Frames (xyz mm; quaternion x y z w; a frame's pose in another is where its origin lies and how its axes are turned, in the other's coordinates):
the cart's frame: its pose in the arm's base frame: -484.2 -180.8 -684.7 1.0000 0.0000 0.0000 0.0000
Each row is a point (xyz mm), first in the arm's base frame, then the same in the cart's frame.
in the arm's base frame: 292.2 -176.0 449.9
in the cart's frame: 776.4 -4.8 -1134.6
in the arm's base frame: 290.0 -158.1 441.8
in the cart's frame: 774.2 -22.7 -1126.5
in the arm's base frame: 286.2 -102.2 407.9
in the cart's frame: 770.4 -78.6 -1092.6
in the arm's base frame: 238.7 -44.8 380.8
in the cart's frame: 722.9 -136.0 -1065.5
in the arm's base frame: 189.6 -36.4 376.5
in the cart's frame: 673.8 -144.4 -1061.2
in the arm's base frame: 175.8 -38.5 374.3
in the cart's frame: 660.0 -142.3 -1059.0
